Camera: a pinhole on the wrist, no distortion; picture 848 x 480 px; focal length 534.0 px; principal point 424.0 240.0 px. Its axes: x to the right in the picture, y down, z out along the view. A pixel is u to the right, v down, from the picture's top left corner.
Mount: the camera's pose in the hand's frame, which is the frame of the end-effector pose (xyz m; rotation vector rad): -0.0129 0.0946 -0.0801 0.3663 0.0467 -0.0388
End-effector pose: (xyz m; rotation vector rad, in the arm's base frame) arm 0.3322 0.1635 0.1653 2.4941 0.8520 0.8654
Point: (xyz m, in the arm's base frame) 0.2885 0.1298 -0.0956
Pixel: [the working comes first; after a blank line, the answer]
In the camera's frame: -0.1555 -0.1230 0.3070

154 26
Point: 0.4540 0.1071 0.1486
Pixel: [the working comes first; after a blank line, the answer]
In the camera's frame: 0.0367 0.0576 0.1728

537 418
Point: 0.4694 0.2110 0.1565
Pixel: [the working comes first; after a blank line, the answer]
In the camera's frame: 0.1192 -0.0053 0.1907

758 225
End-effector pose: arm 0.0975 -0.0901 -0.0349 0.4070 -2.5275 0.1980
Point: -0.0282 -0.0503 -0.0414
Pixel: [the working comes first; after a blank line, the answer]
In the camera's frame: 0.0921 0.0405 0.1407

774 394
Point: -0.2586 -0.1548 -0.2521
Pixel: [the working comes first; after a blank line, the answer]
In the camera's frame: 0.1668 0.1470 0.4432

625 417
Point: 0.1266 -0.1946 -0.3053
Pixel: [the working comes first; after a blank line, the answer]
In the camera's frame: -0.1458 -0.0701 0.3541

204 134
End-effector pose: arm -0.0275 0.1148 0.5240 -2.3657 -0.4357 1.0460
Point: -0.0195 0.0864 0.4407
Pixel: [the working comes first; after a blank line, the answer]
In the camera's frame: 0.0483 0.0210 0.1153

648 337
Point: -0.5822 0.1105 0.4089
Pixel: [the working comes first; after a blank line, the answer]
In the camera's frame: -0.3096 0.1216 0.5396

118 360
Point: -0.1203 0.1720 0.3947
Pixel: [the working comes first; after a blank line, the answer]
In the camera's frame: 0.0454 0.0190 0.2553

519 280
